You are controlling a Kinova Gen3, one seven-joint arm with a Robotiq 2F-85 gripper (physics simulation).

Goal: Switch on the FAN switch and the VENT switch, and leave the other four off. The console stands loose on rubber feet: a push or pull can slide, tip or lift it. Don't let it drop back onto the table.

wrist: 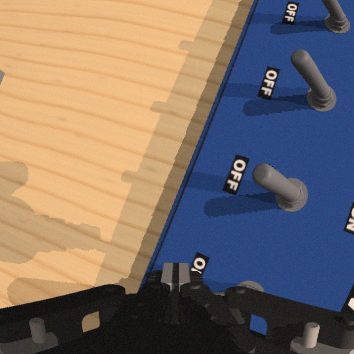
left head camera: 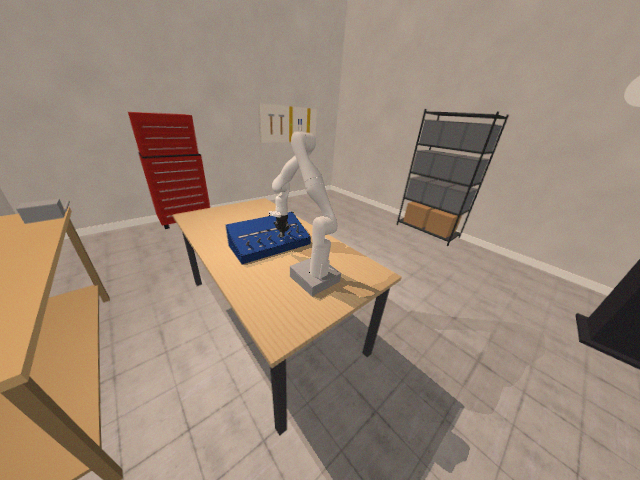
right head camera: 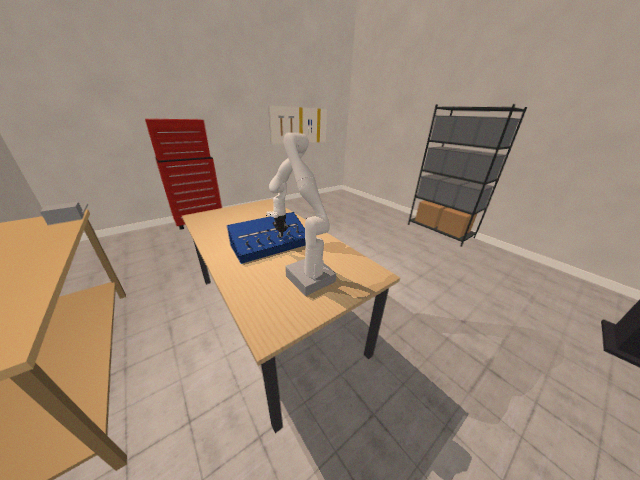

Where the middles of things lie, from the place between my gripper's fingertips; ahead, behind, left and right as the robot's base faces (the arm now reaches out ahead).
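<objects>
The blue console [left head camera: 243, 236] is in my sight, and my gripper is 12 cm short of it, 1 cm to the right of it and 3 cm above it.
</objects>
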